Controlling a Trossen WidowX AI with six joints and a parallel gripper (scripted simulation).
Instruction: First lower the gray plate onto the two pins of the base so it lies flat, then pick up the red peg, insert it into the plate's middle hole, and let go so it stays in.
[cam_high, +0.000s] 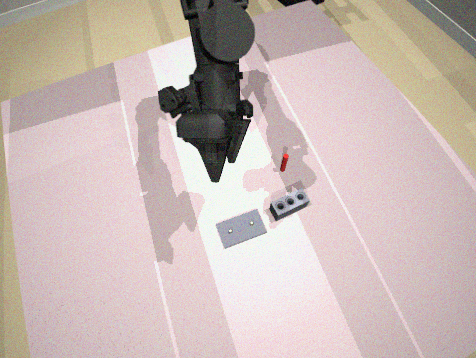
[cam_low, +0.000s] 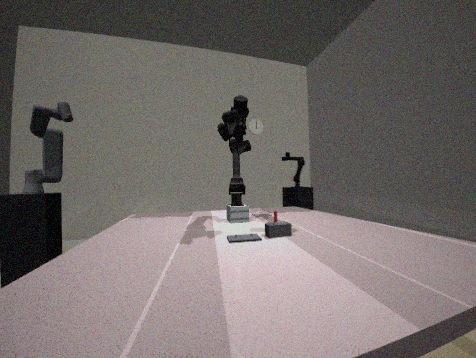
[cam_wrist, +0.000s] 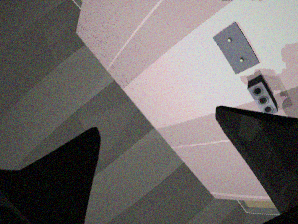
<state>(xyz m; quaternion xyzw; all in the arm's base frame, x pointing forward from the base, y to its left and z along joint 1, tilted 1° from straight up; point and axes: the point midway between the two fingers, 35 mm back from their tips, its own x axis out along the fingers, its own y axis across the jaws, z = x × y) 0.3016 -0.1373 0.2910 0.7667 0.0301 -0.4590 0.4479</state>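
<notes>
Now: the gray plate 32 cm below my gripper tip, 17 cm to the left of it and 3 cm ahead of it. Round my gripper tip: red peg 32 cm below, 23 cm to the left, 7 cm behind; base 35 cm below, 3 cm to the left.
</notes>
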